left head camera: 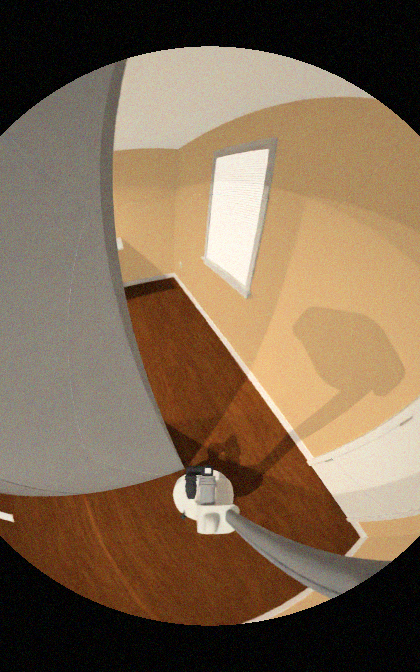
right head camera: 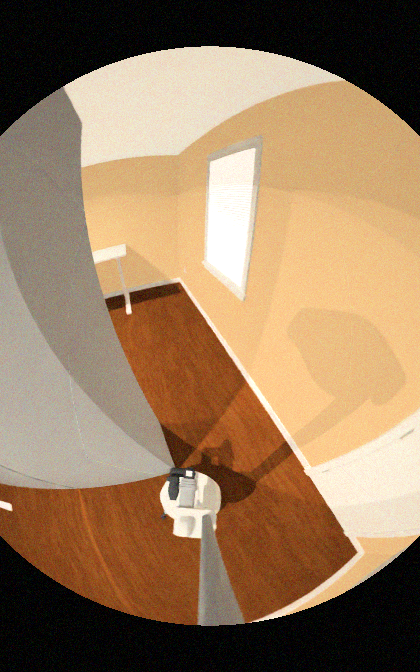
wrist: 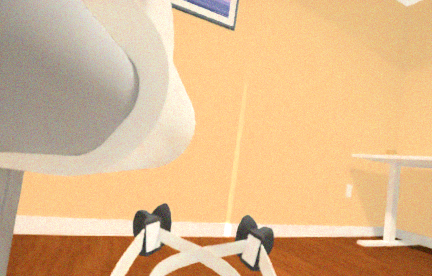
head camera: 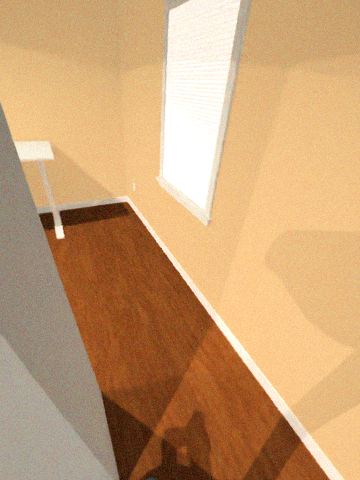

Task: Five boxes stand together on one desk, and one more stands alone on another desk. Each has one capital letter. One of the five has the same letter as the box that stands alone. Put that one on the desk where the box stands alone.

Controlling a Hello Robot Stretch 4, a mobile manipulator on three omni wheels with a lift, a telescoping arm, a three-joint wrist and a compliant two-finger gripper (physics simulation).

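Frame: origin at the robot's base, x ahead, y left, z up, level; centimetres.
Where they show: gripper, fingertip midpoint: (left head camera: 191, 520) (wrist: 204, 225).
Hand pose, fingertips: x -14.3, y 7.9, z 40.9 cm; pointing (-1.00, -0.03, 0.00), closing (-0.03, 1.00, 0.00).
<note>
After its pixels a point has its place.
My gripper (wrist: 204, 225) @(x -14.3, y 7.9, z 40.9 cm) is open and empty in the wrist view, its two dark fingertips apart. A white desk (wrist: 372, 158) @(x -205.8, y 132.6, z 66.8 cm) stands at the right of the wrist view. A small tan box (wrist: 391, 151) @(x -192.6, y 139.3, z 72.9 cm) shows on its top; no letter can be read on it. The end of a white desk (head camera: 35, 151) @(x 239.3, y 133.8, z 92.3 cm) (right head camera: 110, 253) shows at the far left, partly hidden behind a grey partition; no box shows on that part. The group of five boxes does not show in these views.
The tall grey partition (head camera: 40, 280) @(x 38.9, y 22.8, z 121.3 cm) (left head camera: 55, 300) @(x 18.8, y 18.1, z 146.4 cm) (right head camera: 45, 260) stands close on the left. A wall with a window (head camera: 195, 110) @(x 173.5, y -17.6, z 144.0 cm) (left head camera: 237, 220) @(x 170.6, y -19.0, z 134.6 cm) (right head camera: 231, 220) runs along the right. Wooden floor (head camera: 135, 300) @(x 132.4, y 22.1, z -2.7 cm) lies between them. A white door (left head camera: 380, 480) @(x -19.9, y -111.7, z 59.3 cm) is at the lower right.
</note>
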